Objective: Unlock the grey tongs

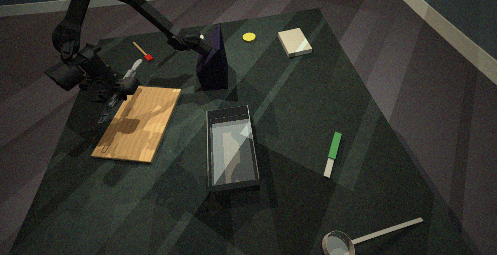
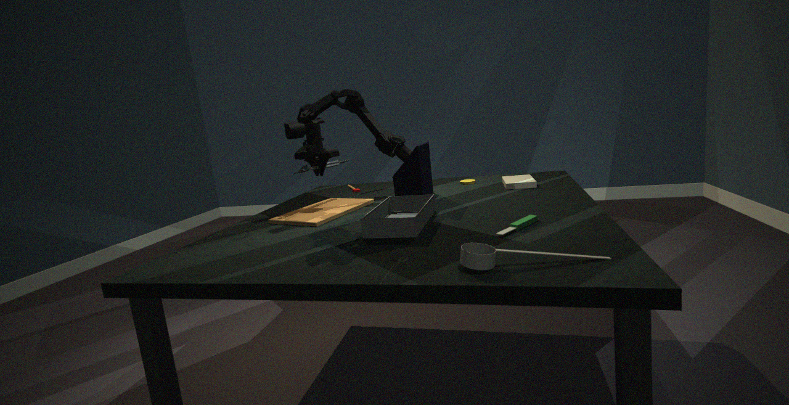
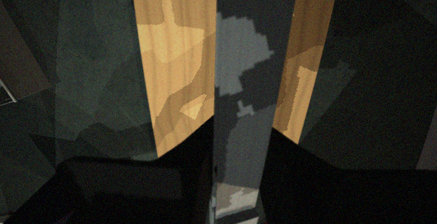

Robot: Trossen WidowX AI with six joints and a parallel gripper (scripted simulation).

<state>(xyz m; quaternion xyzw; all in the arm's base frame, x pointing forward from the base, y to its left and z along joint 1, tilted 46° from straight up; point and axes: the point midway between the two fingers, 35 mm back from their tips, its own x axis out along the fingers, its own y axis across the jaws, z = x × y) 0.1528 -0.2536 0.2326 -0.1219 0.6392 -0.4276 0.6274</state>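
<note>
My gripper tip is now 14 cm above the wooden board. Also, from my gripper tip: yellow disc (39 cm behind, 57 cm to the left, 14 cm below); green-handled tool (37 cm ahead, 68 cm to the left, 14 cm below); roasting tin (24 cm ahead, 35 cm to the left, 12 cm below).
</note>
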